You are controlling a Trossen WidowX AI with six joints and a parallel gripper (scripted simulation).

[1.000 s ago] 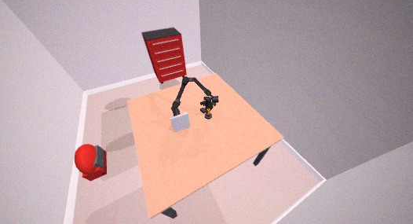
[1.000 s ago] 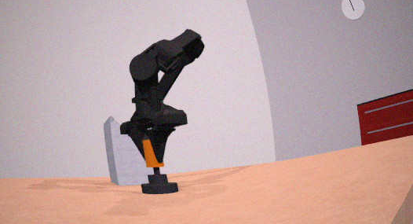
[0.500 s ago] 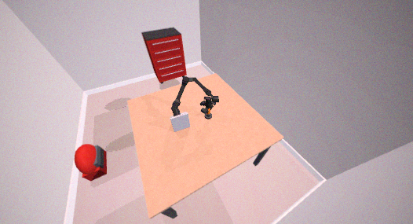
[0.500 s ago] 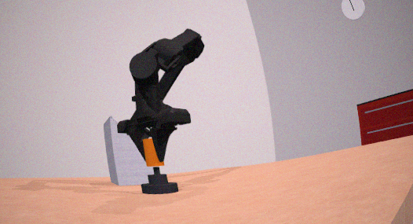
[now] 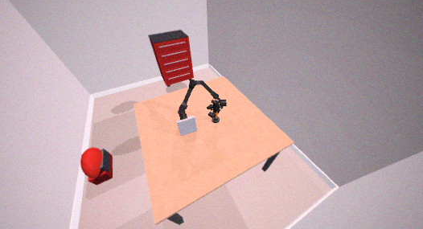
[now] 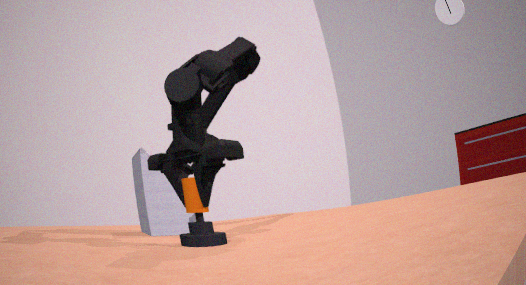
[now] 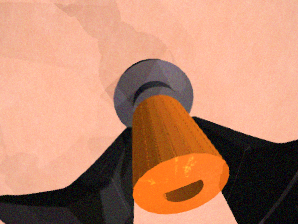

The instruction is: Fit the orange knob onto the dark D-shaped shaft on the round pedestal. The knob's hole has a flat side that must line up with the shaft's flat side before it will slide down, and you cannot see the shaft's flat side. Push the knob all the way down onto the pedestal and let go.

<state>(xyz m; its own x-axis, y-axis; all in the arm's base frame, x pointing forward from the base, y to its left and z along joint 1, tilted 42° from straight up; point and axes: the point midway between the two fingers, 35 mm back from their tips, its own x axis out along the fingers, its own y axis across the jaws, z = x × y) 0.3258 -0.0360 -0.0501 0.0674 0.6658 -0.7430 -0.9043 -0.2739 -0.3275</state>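
Right now my gripper tip is 2 cm below the orange knob. The rest, counted from my gripper tip: dark pedestal (4 cm below).
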